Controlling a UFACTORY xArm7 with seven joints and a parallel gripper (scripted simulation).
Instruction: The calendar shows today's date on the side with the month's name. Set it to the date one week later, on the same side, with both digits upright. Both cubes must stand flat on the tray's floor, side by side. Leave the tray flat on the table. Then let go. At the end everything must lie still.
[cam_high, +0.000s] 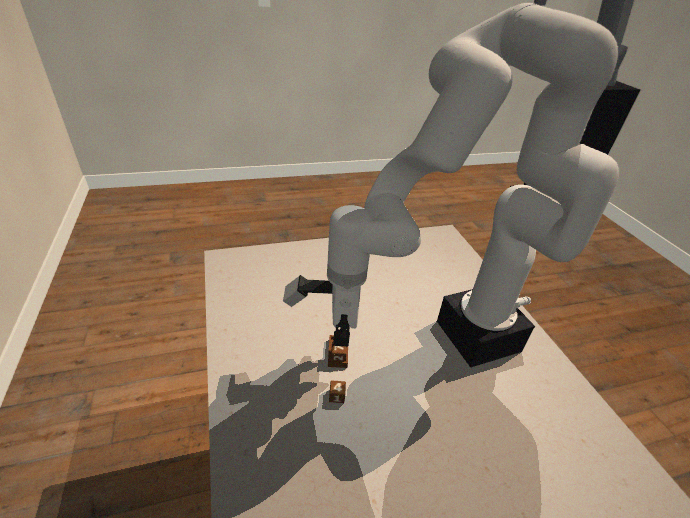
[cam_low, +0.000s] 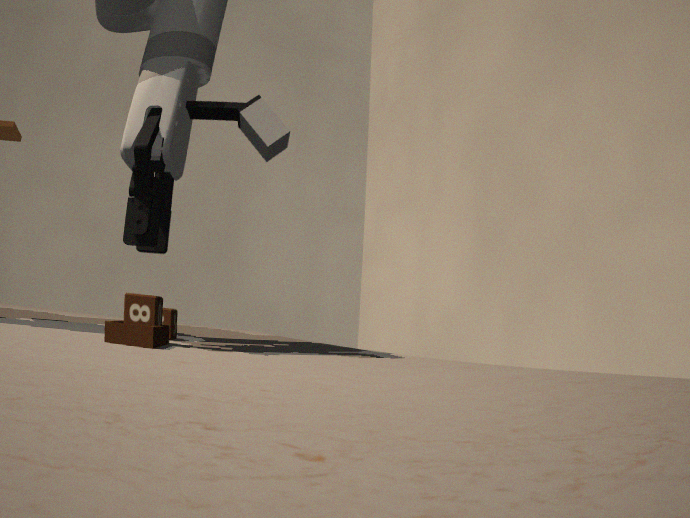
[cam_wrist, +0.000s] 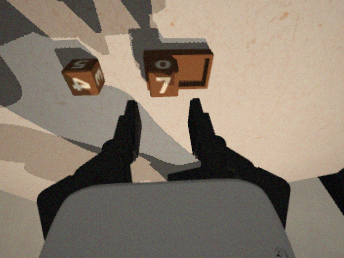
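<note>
Now: the brown calendar tray 90 mm below my hand and 20 mm to the right of it.
</note>
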